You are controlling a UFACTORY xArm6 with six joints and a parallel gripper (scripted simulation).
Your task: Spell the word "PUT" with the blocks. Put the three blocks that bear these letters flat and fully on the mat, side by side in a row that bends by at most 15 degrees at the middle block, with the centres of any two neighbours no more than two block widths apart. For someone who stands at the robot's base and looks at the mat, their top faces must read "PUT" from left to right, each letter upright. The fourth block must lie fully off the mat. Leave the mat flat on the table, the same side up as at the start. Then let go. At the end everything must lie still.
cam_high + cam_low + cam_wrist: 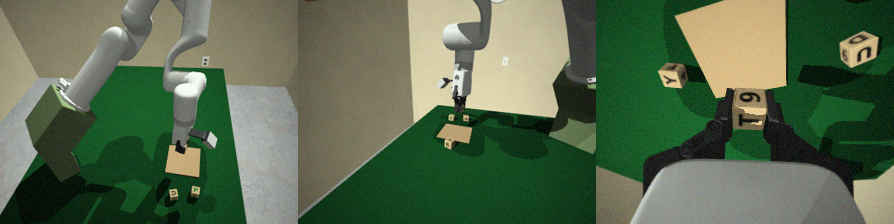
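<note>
Right now my hand is 120 mm above the mat and 10 mm to the right of it. The rest, counted from my hand: P block 110 mm below, 100 mm to the right, 100 mm ahead.
</note>
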